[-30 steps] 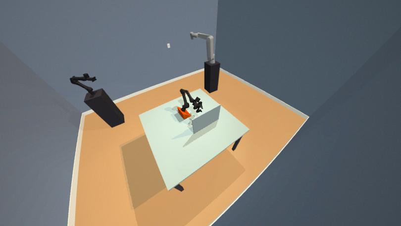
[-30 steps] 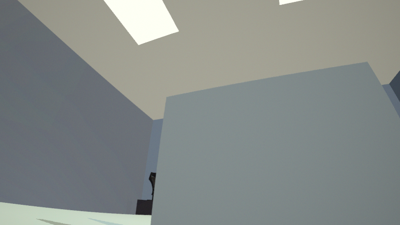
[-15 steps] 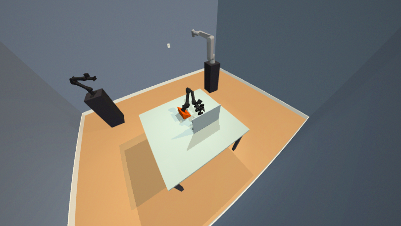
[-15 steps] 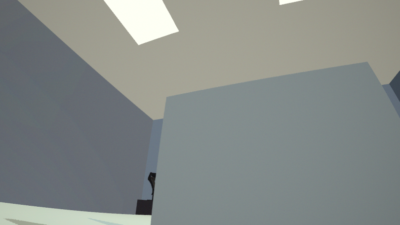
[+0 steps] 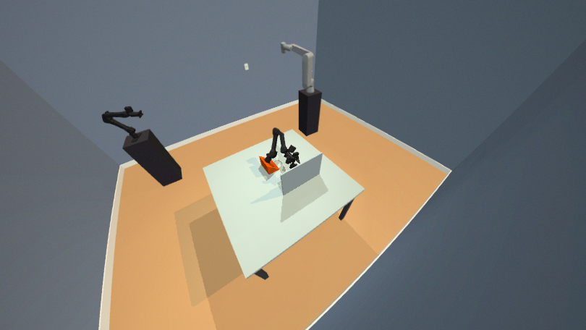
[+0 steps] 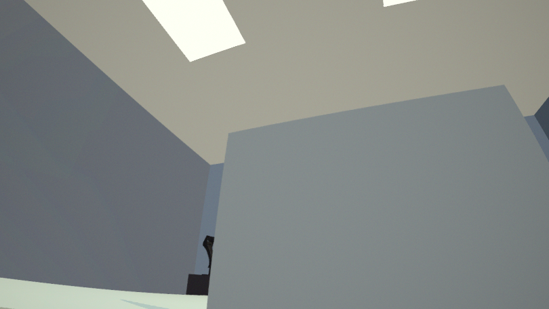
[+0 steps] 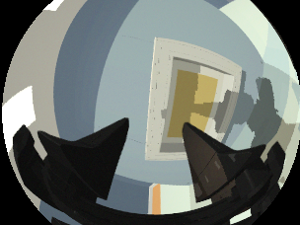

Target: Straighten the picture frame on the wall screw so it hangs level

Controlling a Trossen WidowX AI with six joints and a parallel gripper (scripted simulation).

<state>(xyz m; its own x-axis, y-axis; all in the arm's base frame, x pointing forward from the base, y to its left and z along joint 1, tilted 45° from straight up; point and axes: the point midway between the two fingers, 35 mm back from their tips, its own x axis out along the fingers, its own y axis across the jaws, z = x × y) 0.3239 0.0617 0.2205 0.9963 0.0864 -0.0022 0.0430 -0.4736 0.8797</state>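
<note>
My gripper tip is 4 cm short of the picture frame, 2 cm to the left of it and 5 cm above it. Round my gripper tip: wall panel: 5 cm ahead, 7 cm below.
</note>
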